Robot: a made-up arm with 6 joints. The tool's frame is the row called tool. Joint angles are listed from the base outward.
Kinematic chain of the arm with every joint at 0, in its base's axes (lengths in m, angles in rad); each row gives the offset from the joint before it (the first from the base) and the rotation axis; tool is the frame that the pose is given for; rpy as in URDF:
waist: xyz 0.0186 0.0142 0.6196 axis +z
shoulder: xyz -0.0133 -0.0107 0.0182 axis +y
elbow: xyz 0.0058 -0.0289 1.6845 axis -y
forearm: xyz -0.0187 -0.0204 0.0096 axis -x
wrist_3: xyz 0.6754 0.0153 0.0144 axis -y
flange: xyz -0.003 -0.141 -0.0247 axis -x
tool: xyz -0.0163 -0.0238 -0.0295 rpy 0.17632 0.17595 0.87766
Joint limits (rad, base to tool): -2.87..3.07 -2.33..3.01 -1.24..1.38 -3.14..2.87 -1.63..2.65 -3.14..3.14
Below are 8 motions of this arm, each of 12 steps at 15 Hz.
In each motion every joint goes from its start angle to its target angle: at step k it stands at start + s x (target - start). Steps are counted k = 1, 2, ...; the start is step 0. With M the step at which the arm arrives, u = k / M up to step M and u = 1 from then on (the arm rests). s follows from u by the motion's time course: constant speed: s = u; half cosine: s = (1 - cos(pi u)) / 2; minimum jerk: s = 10 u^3 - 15 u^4 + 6 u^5.
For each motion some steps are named. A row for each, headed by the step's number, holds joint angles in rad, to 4 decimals.
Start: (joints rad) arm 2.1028 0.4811 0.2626 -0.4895 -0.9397 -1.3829
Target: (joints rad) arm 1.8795 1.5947 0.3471 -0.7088 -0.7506 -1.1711
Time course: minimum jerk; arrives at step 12
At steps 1, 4, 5, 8, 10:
1: 2.1017 0.4868 0.2630 -0.4906 -0.9387 -1.3818
4: 2.0559 0.7148 0.2803 -0.5355 -0.9000 -1.3384
5: 2.0254 0.8671 0.2919 -0.5655 -0.8742 -1.3095
8: 1.9264 1.3610 0.3294 -0.6628 -0.7903 -1.2156
10: 1.8874 1.5552 0.3441 -0.7010 -0.7573 -1.1786

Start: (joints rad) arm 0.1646 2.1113 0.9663 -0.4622 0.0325 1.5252
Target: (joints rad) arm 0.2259 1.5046 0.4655 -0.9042 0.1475 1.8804
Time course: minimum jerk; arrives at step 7
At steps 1, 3, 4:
1: 0.1660 2.0972 0.9546 -0.4725 0.0352 1.5335
3: 0.1872 1.8881 0.7821 -0.6248 0.0748 1.6559
4: 0.2033 1.7278 0.6497 -0.7416 0.1052 1.7497

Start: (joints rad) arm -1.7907 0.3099 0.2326 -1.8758 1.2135 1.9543
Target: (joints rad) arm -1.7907 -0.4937 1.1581 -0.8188 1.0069 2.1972
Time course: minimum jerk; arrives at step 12
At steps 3, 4, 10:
3: -1.7907 0.2267 0.3284 -1.7664 1.1921 1.9794
4: -1.7907 0.1412 0.4268 -1.6540 1.1701 2.0053
10: -1.7907 -0.4652 1.1253 -0.8563 1.0142 2.1886

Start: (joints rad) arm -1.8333 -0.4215 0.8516 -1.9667 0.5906 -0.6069
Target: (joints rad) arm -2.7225 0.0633 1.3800 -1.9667 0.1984 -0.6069
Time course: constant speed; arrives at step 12
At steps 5, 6, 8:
5: -2.2038 -0.2195 1.0718 -1.9667 0.4272 -0.6069
6: -2.2779 -0.1791 1.1158 -1.9667 0.3945 -0.6069
8: -2.4261 -0.0983 1.2039 -1.9667 0.3291 -0.6069

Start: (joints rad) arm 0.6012 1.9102 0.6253 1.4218 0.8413 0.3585
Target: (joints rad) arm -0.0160 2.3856 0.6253 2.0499 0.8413 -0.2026
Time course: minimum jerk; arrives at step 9
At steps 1, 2, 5, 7, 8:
1: 0.5941 1.9157 0.6253 1.4290 0.8413 0.3520
2: 0.5540 1.9465 0.6253 1.4698 0.8413 0.3156
5: 0.2288 2.1970 0.6253 1.8007 0.8413 0.0200
7: 0.0312 2.3493 0.6253 2.0019 0.8413 -0.1597
8: -0.0089 2.3801 0.6253 2.0427 0.8413 -0.1961

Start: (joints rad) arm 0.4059 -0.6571 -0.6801 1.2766 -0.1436 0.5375
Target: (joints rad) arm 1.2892 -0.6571 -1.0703 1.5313 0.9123 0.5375
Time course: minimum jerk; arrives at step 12
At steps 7, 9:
7: 0.9830 -0.6571 -0.9350 1.4430 0.5463 0.5375
9: 1.1978 -0.6571 -1.0299 1.5049 0.8030 0.5375

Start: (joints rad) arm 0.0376 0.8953 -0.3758 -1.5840 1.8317 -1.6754
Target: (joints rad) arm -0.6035 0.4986 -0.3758 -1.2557 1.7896 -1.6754
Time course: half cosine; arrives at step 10
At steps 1, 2, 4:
1: 0.0219 0.8856 -0.3758 -1.5760 1.8307 -1.6754
2: -0.0236 0.8574 -0.3758 -1.5527 1.8277 -1.6754
4: -0.1839 0.7582 -0.3758 -1.4706 1.8172 -1.6754

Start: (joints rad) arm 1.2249 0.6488 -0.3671 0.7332 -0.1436 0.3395
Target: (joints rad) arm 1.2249 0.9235 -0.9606 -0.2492 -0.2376 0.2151
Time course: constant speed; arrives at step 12
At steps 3, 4, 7, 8, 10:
3: 1.2249 0.7175 -0.5155 0.4876 -0.1671 0.3084
4: 1.2249 0.7404 -0.5649 0.4057 -0.1749 0.2980
7: 1.2249 0.8090 -0.7133 0.1601 -0.1984 0.2669
8: 1.2249 0.8319 -0.7628 0.0783 -0.2063 0.2566
10: 1.2249 0.8777 -0.8617 -0.0855 -0.2219 0.2358

